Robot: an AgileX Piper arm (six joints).
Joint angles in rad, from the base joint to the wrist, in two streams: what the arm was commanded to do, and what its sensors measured. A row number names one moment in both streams.
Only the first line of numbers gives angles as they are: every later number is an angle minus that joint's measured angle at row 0.
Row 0, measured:
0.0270, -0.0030, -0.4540, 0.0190, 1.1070, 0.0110
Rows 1 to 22, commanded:
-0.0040, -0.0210, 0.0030, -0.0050, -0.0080, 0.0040
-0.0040, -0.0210, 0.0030, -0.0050, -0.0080, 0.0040
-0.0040, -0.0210, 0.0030, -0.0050, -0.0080, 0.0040
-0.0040, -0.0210, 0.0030, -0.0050, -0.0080, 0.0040
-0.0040, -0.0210, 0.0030, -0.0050, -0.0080, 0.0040
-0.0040, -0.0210, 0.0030, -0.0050, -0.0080, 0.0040
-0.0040, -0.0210, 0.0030, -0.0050, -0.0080, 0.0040
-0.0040, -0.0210, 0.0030, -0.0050, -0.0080, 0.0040
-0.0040, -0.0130, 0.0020, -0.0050, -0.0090, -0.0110
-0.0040, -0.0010, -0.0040, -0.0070, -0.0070, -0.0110
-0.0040, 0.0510, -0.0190, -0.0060, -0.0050, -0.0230
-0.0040, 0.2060, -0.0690, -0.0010, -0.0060, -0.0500
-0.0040, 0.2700, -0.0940, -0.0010, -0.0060, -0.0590
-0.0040, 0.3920, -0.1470, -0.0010, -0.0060, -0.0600
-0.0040, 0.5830, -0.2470, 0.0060, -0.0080, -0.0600
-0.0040, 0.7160, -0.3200, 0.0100, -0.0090, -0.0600
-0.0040, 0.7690, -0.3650, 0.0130, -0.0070, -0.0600
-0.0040, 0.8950, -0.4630, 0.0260, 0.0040, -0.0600
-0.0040, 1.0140, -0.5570, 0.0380, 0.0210, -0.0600
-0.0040, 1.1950, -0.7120, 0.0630, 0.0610, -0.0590
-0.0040, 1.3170, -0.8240, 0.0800, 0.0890, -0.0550
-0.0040, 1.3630, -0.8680, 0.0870, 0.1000, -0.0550
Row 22, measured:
0.0000, 1.2410, -0.7550, 0.0600, 0.0620, -0.0490
